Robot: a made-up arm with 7 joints.
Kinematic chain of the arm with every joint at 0, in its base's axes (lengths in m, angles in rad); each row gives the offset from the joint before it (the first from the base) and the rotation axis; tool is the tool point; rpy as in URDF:
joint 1: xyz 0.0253 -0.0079 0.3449 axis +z
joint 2: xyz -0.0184 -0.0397 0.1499 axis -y
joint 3: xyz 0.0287 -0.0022 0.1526 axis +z
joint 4: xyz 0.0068 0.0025 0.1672 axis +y
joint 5: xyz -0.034 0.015 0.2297 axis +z
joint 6: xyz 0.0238 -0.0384 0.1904 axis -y
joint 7: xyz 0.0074 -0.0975 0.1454 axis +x
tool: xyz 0.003 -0.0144 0.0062 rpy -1.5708 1.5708 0
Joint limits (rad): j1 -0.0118..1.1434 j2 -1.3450..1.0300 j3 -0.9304..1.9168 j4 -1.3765..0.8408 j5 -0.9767..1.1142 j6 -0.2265..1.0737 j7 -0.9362..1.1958
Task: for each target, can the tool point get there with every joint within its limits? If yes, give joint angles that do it. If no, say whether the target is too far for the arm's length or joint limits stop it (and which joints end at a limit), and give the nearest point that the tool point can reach.
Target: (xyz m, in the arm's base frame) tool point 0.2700 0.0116 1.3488
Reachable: yes | joints 0.6854 -0.3142 0.1677 0.1004 -0.4511 0.7047 -0.5100
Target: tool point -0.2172 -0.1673 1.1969
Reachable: yes | joints 0.9613 -0.3312 -0.5101 -0.8913 -0.3291 0.4708 -0.2329
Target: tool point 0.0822 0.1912 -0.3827
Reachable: no: joint limits stop it (at a limit: joint 1, joint 2, joint 4, joint 5, joint 6) | nearest point 0.3074 0.6122 0.1039 | short by 0.682 m
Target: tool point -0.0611 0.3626 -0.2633
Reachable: no: joint limits stop it (at a limit: joint 1, joint 2, joint 4, joint 5, joint 6) | nearest point 0.1896 0.6598 0.1298 | short by 0.553 m
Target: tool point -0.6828 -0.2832 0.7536
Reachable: yes | joints 0.5489 0.7197 -0.6604 -0.9793 0.3890 0.0217 0.7594
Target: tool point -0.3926 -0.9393 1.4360
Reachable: no: too far | nearest point -0.2588 -0.6411 1.1290 | short by 0.448 m
